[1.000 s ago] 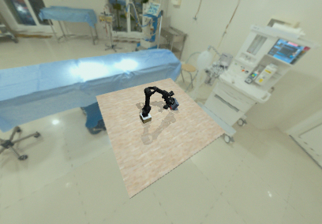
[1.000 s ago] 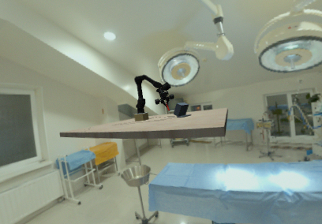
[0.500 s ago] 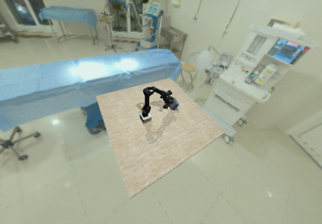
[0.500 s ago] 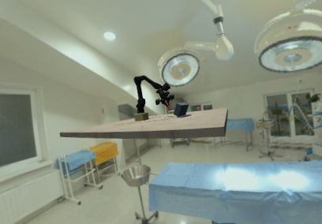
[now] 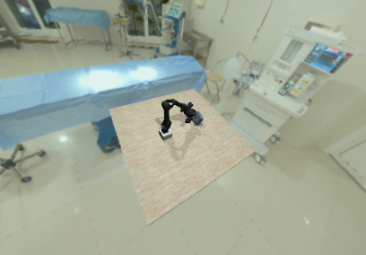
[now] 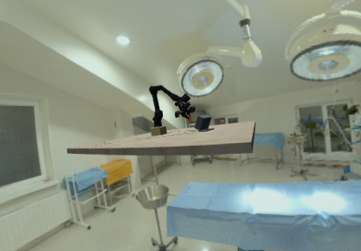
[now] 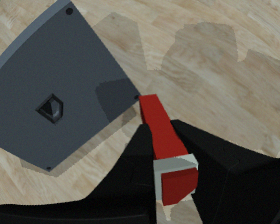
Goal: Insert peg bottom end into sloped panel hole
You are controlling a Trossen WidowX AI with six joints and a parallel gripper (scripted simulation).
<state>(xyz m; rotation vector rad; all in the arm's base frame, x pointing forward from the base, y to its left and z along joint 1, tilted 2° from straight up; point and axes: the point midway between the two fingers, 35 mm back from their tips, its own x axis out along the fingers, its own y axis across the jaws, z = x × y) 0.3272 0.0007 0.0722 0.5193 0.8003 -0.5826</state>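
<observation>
Now: the dark sloped panel 100 mm ahead of my gripper tip, 40 mm to the left of it and 40 mm below it. From my gripper tip the other things lie so: red square peg 10 mm behind, 10 mm to the left, 10 mm above.
</observation>
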